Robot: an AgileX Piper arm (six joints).
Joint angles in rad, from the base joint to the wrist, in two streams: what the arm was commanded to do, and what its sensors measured. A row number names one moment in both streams.
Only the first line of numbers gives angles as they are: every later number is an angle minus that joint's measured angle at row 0.
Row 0, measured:
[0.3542, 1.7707, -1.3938, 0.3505, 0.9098, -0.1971]
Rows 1 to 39, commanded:
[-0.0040, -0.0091, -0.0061, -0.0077, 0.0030, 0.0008]
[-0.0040, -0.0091, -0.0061, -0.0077, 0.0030, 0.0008]
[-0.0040, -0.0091, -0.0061, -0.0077, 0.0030, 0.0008]
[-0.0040, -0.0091, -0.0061, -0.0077, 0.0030, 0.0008]
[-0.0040, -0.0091, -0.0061, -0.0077, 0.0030, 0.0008]
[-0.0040, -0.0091, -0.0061, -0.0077, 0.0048, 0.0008]
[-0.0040, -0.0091, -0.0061, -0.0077, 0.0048, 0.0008]
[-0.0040, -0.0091, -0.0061, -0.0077, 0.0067, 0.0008]
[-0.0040, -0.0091, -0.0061, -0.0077, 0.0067, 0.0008]
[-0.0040, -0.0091, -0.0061, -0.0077, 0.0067, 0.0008]
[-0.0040, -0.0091, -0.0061, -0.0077, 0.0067, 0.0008]
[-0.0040, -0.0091, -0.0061, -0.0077, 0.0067, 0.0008]
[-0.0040, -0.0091, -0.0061, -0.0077, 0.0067, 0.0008]
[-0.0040, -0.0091, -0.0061, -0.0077, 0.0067, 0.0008]
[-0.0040, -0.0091, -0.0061, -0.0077, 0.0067, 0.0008]
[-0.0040, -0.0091, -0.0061, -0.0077, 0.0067, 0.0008]
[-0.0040, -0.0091, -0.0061, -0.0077, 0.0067, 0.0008]
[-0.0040, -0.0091, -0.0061, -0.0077, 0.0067, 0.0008]
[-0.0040, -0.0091, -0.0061, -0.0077, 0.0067, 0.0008]
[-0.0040, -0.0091, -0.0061, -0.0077, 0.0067, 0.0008]
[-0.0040, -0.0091, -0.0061, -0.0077, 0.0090, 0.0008]
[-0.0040, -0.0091, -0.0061, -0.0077, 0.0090, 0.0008]
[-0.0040, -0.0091, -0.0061, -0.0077, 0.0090, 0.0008]
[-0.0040, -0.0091, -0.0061, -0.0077, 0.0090, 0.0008]
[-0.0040, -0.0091, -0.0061, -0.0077, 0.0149, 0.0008]
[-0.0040, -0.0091, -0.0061, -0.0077, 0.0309, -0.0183]
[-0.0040, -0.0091, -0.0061, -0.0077, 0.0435, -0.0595]
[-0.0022, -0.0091, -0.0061, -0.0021, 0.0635, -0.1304]
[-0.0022, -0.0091, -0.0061, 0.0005, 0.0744, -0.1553]
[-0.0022, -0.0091, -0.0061, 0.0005, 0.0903, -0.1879]
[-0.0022, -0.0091, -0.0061, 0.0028, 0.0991, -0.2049]
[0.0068, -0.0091, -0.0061, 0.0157, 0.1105, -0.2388]
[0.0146, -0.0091, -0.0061, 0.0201, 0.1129, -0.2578]
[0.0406, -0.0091, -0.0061, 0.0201, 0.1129, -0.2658]
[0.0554, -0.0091, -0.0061, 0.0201, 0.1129, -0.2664]
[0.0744, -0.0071, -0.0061, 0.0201, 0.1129, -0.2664]
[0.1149, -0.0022, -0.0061, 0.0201, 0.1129, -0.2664]
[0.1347, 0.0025, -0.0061, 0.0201, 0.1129, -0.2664]
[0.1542, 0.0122, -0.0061, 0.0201, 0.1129, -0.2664]
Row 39, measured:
[0.0894, 0.0000, 0.0000, 0.0090, 0.1107, -0.2519]
